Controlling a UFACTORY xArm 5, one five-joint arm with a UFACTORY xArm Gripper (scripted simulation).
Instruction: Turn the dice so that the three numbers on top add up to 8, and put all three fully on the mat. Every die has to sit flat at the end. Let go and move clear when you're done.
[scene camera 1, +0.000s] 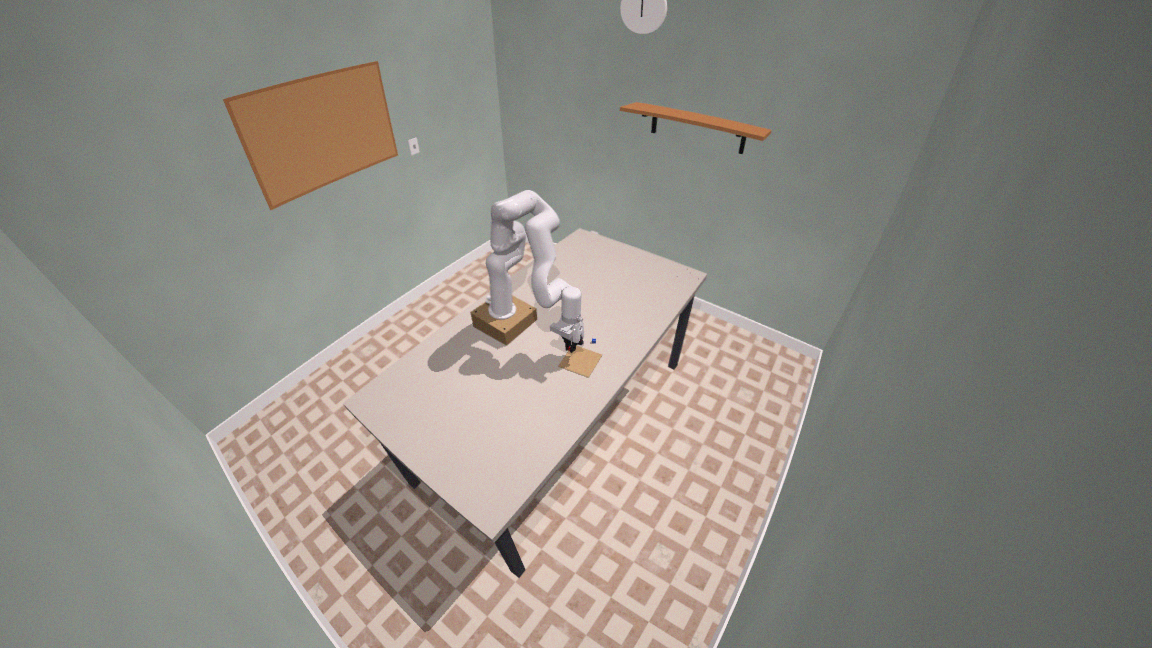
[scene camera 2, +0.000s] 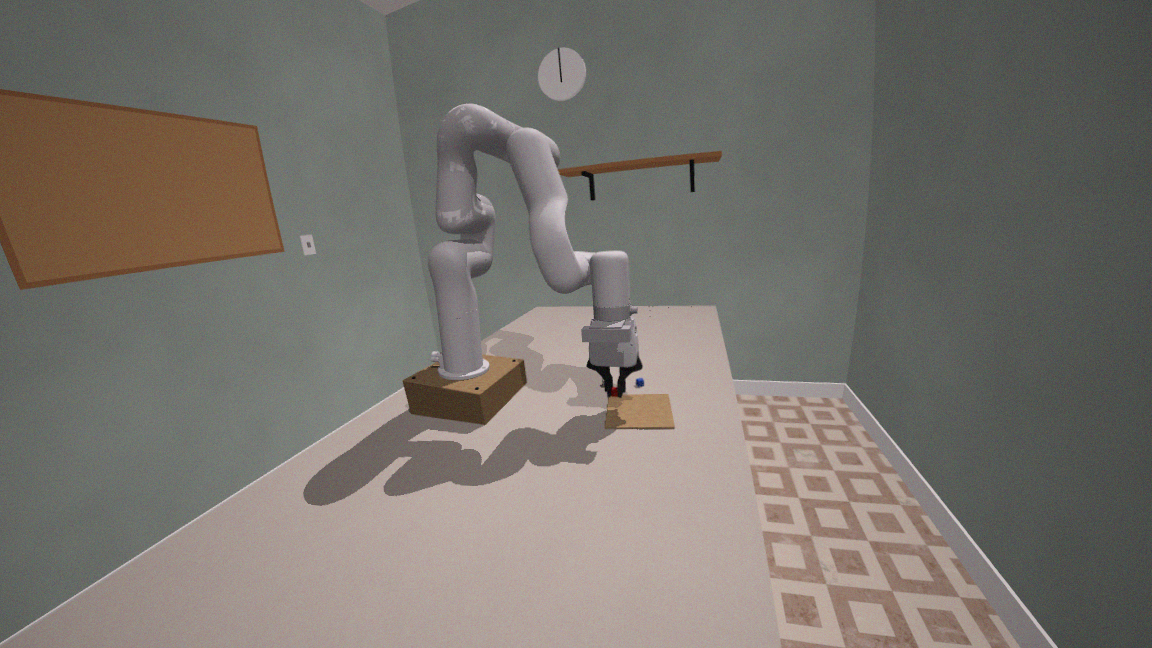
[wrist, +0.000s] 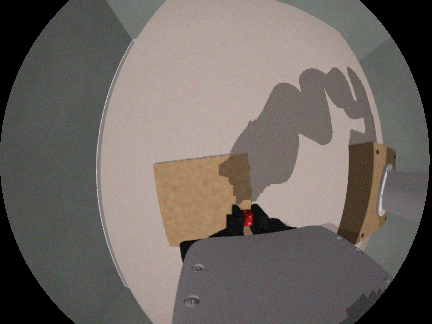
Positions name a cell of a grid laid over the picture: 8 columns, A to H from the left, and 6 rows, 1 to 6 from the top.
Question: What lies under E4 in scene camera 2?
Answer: The gripper.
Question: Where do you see a tan mat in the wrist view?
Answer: D4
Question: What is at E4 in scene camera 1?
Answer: A tan mat.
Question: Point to the gripper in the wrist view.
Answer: E4
